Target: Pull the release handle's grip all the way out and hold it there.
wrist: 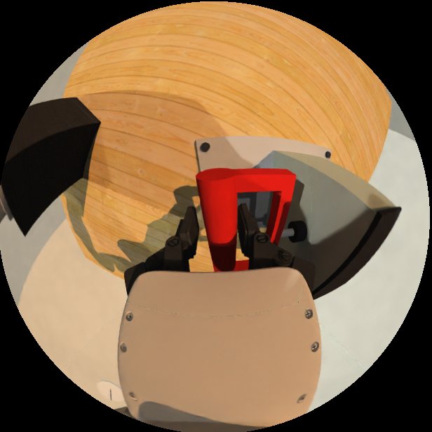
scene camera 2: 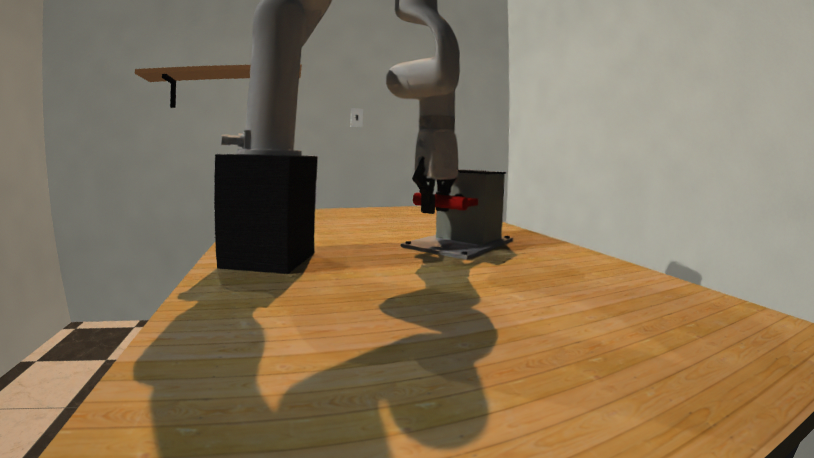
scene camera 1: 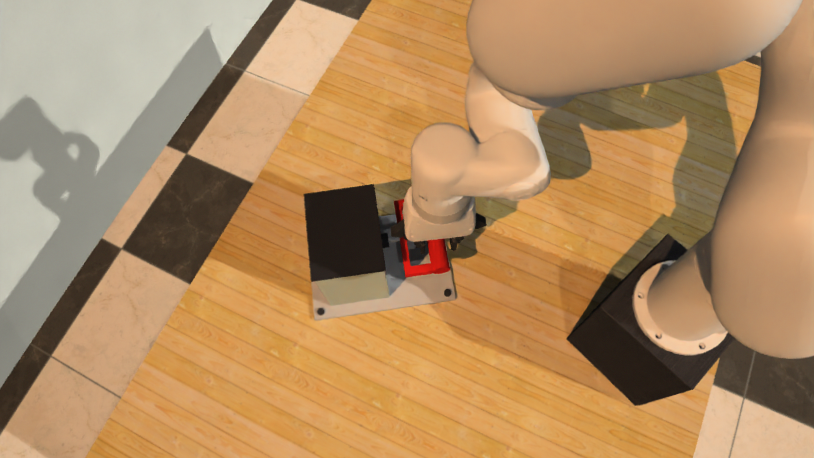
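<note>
The release handle is a red rectangular frame whose thick outer bar is the grip (scene camera 1: 437,259) (scene camera 2: 455,201) (wrist: 216,200). It stands out from the side of a grey housing (scene camera 1: 350,287) (scene camera 2: 478,213) (wrist: 335,200) with a black top. A short rod (wrist: 288,233) with a black collar shows between frame and housing in the wrist view. My gripper (scene camera 1: 438,244) (scene camera 2: 434,205) (wrist: 217,216) is half open and points down. Its fingers stand on either side of the grip, one inside the frame's opening and one outside, with gaps to the bar. The arm hides part of the handle in the first scene view.
The housing is mounted on a grey base plate (scene camera 1: 364,310) (wrist: 230,144) with dark bolts, on the wooden table (scene camera 1: 284,387) (scene camera 2: 540,364) (wrist: 225,60). The arm's black pedestal (scene camera 1: 626,347) (scene camera 2: 253,210) (wrist: 45,155) stands on the grip's outer side, some way off. A wall shelf (scene camera 2: 193,72) is behind.
</note>
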